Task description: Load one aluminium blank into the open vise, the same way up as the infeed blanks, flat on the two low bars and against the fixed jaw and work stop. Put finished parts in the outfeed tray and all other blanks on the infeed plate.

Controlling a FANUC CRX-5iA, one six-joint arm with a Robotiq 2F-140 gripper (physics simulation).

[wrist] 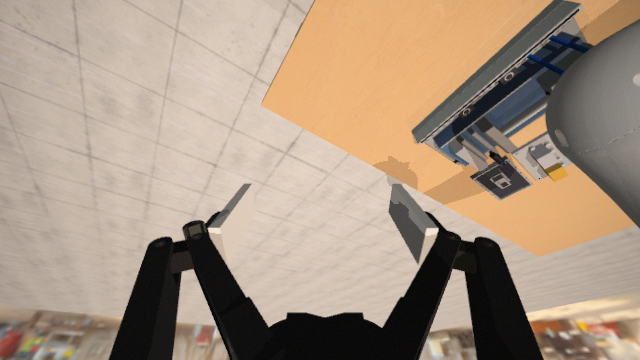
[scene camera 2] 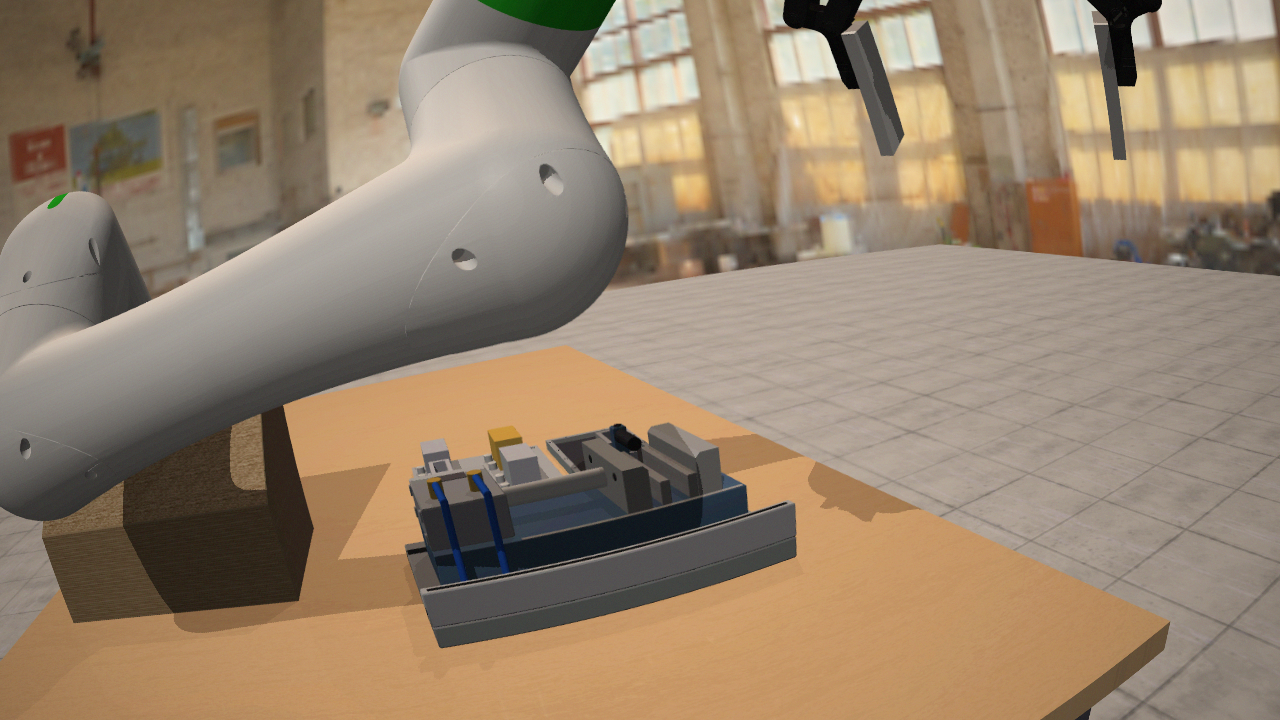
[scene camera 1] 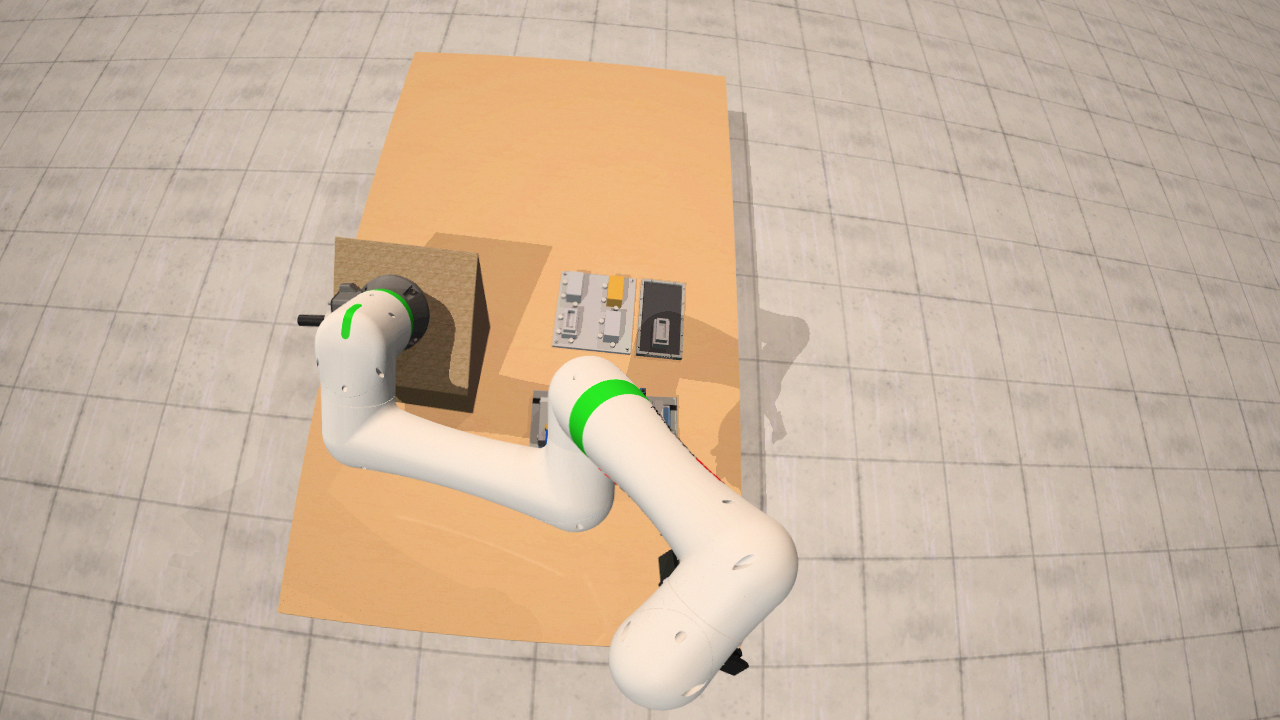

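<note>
My gripper (scene camera 1: 700, 614) (scene camera 2: 1003, 155) (wrist: 322, 198) is open and empty, high up beyond the table's front right corner. The vise (scene camera 2: 626, 528) (wrist: 487, 107) stands open; no blank shows between its jaws in scene camera 2, and the arm covers most of it in scene camera 1. The infeed plate (scene camera 1: 592, 308) bears two plain grey blanks (scene camera 1: 573, 285) (scene camera 1: 612, 325), a yellow block (scene camera 1: 615, 290) (scene camera 2: 504, 437) (wrist: 556, 172) and a grey part with a pocket (scene camera 1: 570, 321). The dark outfeed tray (scene camera 1: 662, 300) (wrist: 515, 185) holds a pocketed grey part (scene camera 1: 660, 330) (wrist: 500, 180).
The wooden table (scene camera 1: 572, 152) (scene camera 2: 895, 591) carries a brown pedestal (scene camera 1: 447, 277) (scene camera 2: 214, 546) under the arm base. The white arm (scene camera 1: 465, 461) (scene camera 2: 358, 259) (wrist: 600, 120) reaches over the vise. A black work stop (scene camera 2: 628, 437) rises beside the jaws.
</note>
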